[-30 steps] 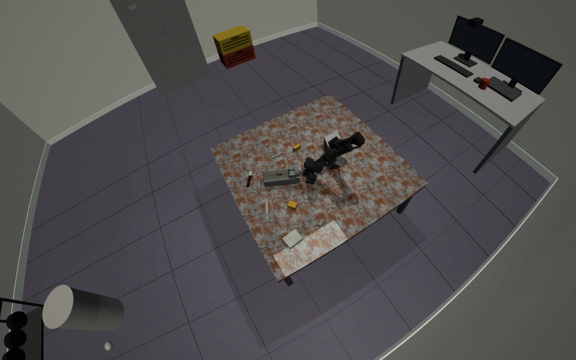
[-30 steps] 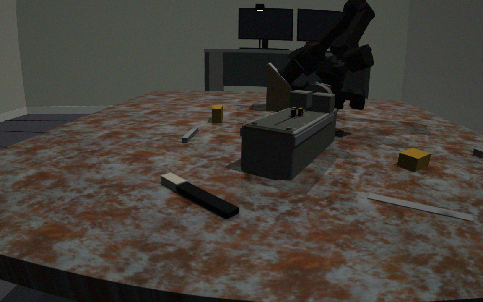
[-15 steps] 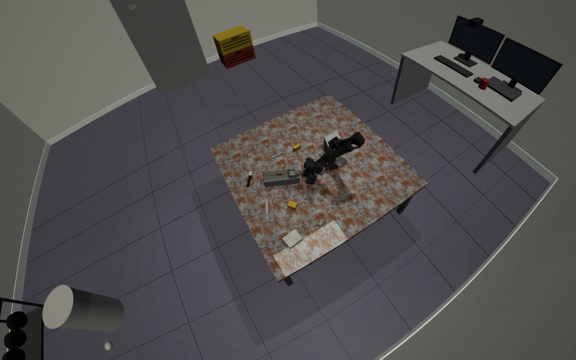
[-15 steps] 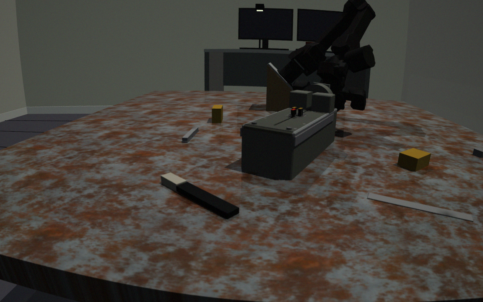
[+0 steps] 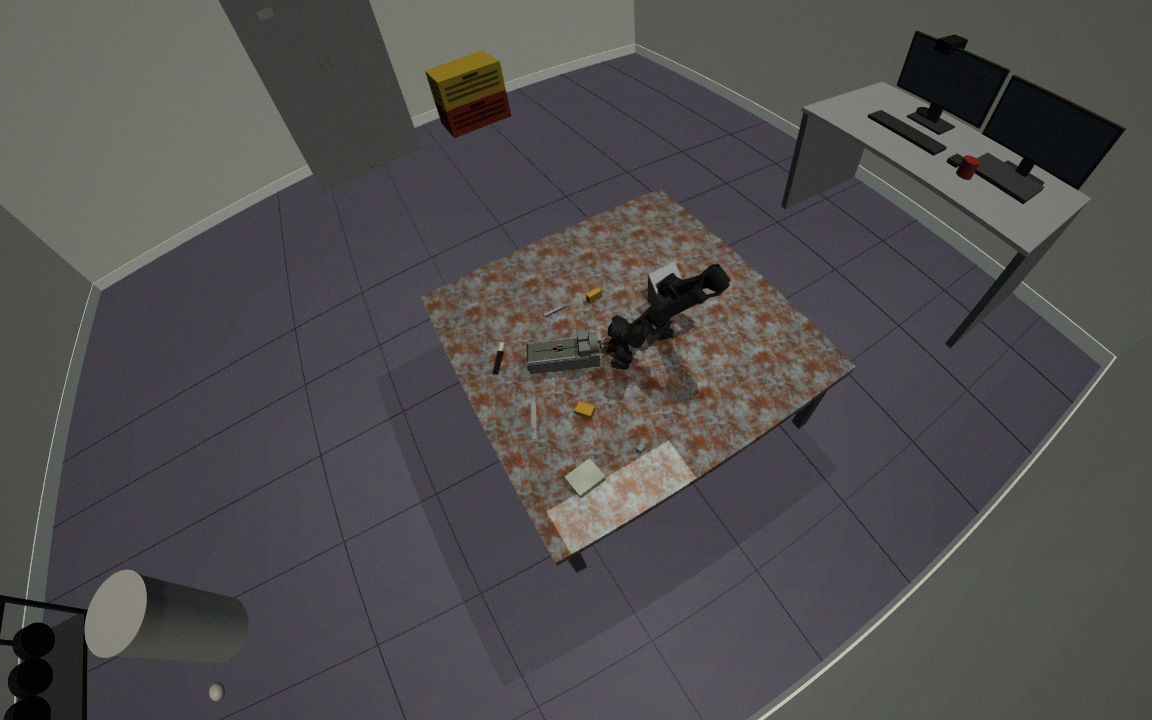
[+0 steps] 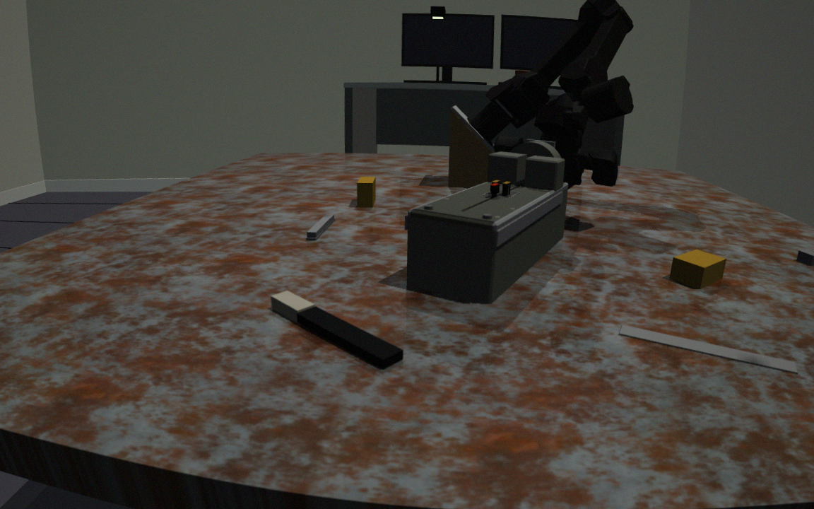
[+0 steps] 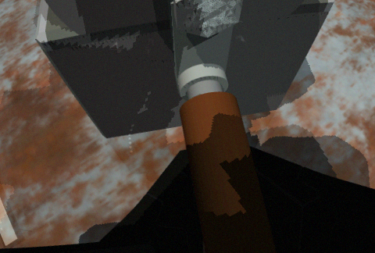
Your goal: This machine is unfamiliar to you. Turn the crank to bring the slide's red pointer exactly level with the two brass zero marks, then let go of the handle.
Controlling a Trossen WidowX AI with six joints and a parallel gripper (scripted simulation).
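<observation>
My gripper tip is now 20 mm past the brown crank handle, 10 mm to the right of it and 30 mm below it. Also, from my gripper tip: red pointer (160 mm ahead, 90 mm to the right, 50 mm above); small grey bar (40 mm ahead, 300 mm to the right, 30 mm below); grey strip (360 mm ahead, 60 mm to the left, 30 mm below).
</observation>
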